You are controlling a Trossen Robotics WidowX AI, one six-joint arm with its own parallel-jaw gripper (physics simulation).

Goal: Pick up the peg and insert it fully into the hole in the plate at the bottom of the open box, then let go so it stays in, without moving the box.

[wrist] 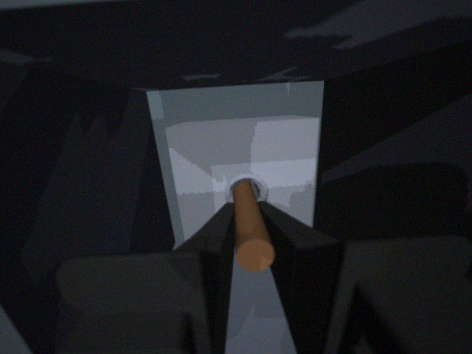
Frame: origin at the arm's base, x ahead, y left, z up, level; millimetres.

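Seen in the pictures: gripper, fingertip midpoint: (pixel 245 209).
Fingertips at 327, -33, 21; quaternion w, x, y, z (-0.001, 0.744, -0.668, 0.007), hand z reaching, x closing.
Pixels of each thing's top centre, then the offset from my fingertips to it, as dx, dy, dz. "spot": a spot on its surface instead.
- orange-brown round peg at its top centre: (pixel 256 260) +3, +0, +44
- pale plate at its top centre: (pixel 246 195) +2, -2, -14
- hole's ring at a spot on its surface: (pixel 265 192) spot: +5, -14, -15
- lighter rim edge at a spot on its surface: (pixel 45 4) spot: +67, +42, +63
An orange-brown round peg (pixel 251 225) is held between the fingers, its near end toward the camera and its far end pointing down into the box. My gripper (pixel 245 209) is shut on the peg, inside or over the open box. The pale plate (pixel 285 142) lies at the bottom of the box. The hole's ring (pixel 265 192) shows around the peg's far end; the tip covers the left and middle part of the hole, and a dark sliver of it shows at the right. Whether the tip is in the hole or above it cannot be told.
Dark box walls rise on all sides: the far wall (pixel 210 45) at the top, the left wall (pixel 85 185), and the right wall (pixel 395 125). A strip of the pale box floor (pixel 240 104) shows beyond the plate. A lighter rim edge (pixel 45 4) shows at the top left.
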